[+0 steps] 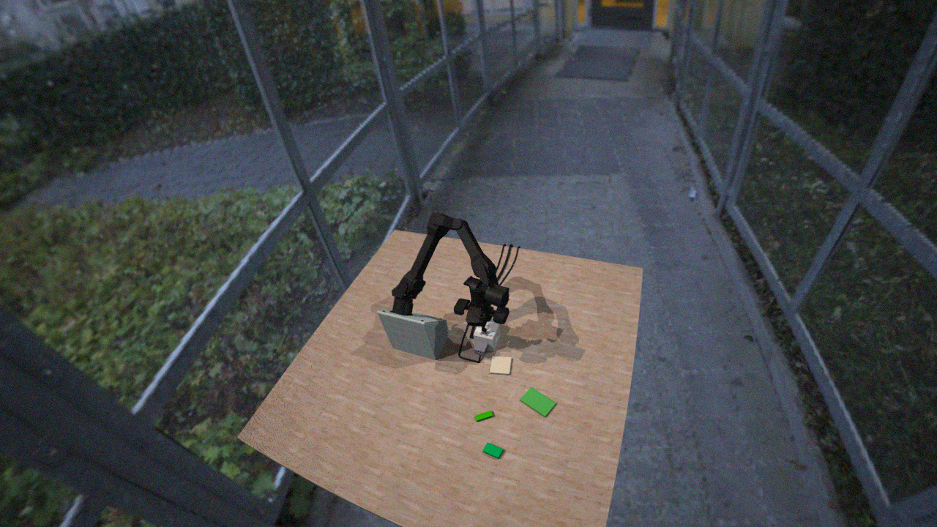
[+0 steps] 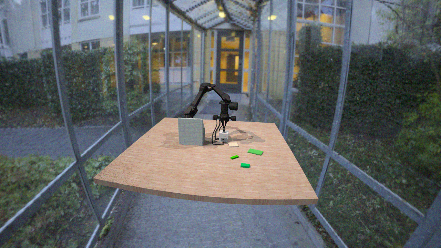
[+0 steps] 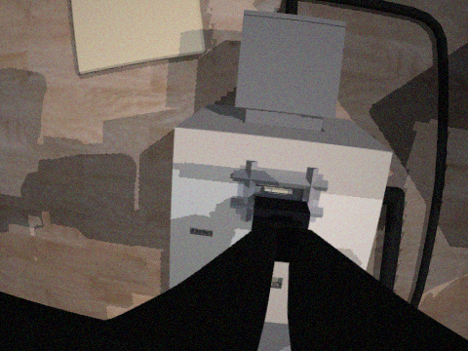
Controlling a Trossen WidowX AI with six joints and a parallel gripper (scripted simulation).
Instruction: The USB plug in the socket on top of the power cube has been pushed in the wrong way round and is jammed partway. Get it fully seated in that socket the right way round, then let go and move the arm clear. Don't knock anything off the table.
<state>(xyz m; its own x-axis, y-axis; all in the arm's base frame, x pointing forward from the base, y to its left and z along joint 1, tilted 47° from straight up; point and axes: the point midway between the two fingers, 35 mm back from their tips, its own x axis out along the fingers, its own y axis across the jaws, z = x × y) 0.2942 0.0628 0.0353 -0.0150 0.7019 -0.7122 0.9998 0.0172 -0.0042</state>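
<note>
The black USB plug is 20 mm below my gripper tip. Round my gripper tip: beige tile: 110 mm below, 80 mm ahead, 70 mm to the right; then green plate: 260 mm ahead, 180 mm to the right, 110 mm below.
</note>
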